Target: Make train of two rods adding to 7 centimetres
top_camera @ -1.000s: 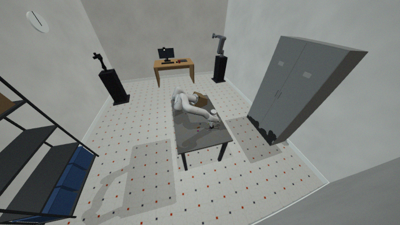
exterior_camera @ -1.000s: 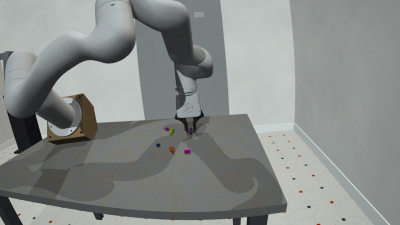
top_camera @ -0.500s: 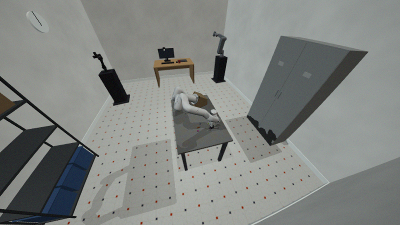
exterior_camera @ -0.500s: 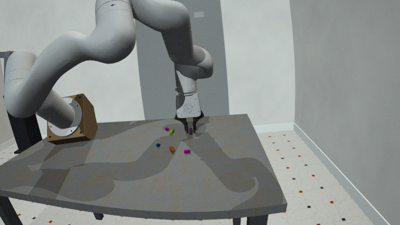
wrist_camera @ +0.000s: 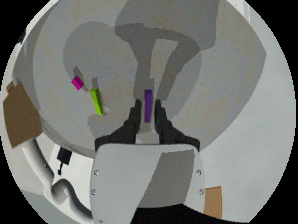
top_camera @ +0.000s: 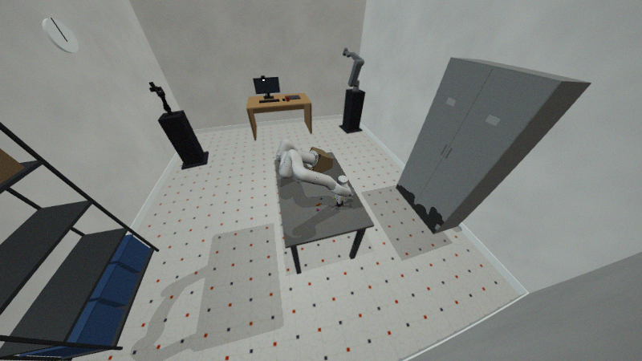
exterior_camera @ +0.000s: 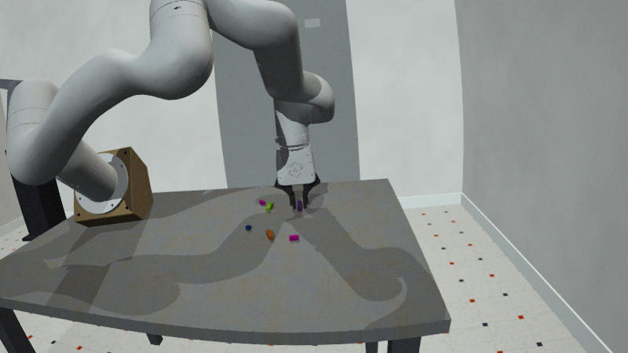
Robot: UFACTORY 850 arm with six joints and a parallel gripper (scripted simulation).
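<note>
My hand is 2 cm above the purple rod. The rest, counted from my hand: lime rod: 8 cm behind, 2 cm to the left, 2 cm below; then blue rod: 13 cm behind, 12 cm to the right, 2 cm below; then orange rod: 8 cm behind, 17 cm to the right, 2 cm below.
</note>
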